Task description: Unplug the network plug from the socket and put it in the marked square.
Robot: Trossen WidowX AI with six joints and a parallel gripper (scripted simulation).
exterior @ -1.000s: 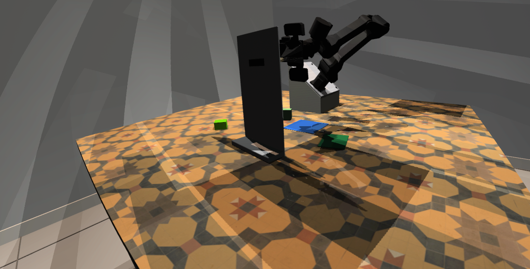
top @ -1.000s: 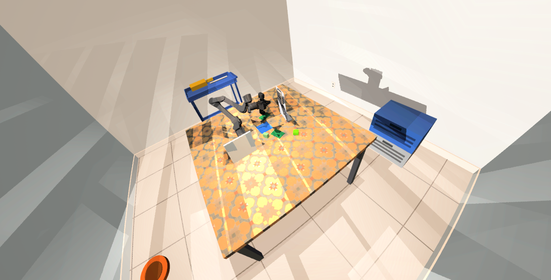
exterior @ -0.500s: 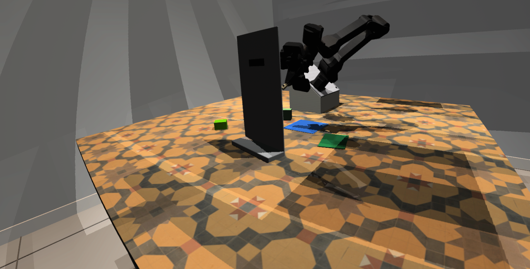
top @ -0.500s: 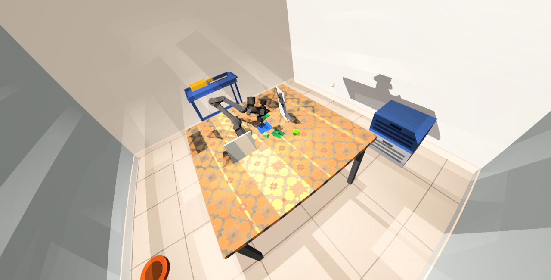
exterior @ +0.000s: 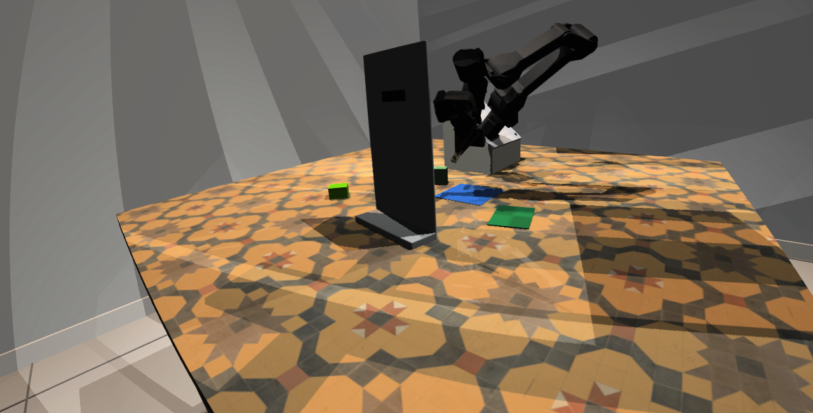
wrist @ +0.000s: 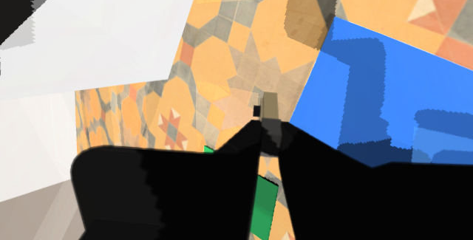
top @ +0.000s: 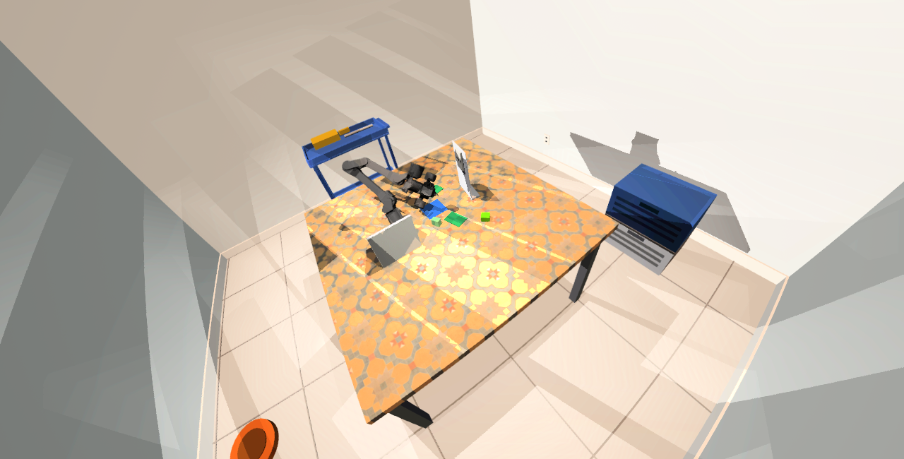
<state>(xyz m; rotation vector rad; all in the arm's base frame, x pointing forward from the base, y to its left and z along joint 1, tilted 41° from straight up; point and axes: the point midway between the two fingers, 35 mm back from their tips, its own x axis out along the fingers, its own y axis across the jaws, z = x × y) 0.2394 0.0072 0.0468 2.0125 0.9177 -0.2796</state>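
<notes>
The blue square is 3 cm behind my gripper tip, 1 cm to the left of it and 10 cm below it. From my gripper tip the other things lie so: green square 7 cm ahead, 15 cm to the left, 10 cm below; then yellowish tab 1 cm ahead, 1 cm below; then network plug 1 cm ahead.
</notes>
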